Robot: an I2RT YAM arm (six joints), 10 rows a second.
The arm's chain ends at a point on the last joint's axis. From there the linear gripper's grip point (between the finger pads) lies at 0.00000 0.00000 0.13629 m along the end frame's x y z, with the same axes.
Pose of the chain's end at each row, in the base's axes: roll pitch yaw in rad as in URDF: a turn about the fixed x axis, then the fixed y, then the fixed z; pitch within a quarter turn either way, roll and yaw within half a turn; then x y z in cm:
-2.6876, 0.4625, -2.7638, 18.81, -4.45, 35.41
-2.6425, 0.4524, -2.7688, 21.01, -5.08, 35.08
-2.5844, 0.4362, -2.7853, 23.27, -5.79, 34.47
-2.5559, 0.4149, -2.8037, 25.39, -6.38, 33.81
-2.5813, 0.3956, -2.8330, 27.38, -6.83, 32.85
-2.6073, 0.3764, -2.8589, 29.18, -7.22, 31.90
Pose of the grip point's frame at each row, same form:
-2.6876, 0.4625, -2.7638, 26.09, -7.99, 24.45
-2.6425, 0.4524, -2.7688, 28.26, -9.25, 24.32
-2.5844, 0.4362, -2.7853, 30.36, -10.84, 23.99
-2.5559, 0.4149, -2.8037, 32.21, -11.97, 23.42
-2.5813, 0.3956, -2.8330, 33.82, -12.38, 22.20
-2.6073, 0.3764, -2.8589, 35.26, -12.68, 20.99

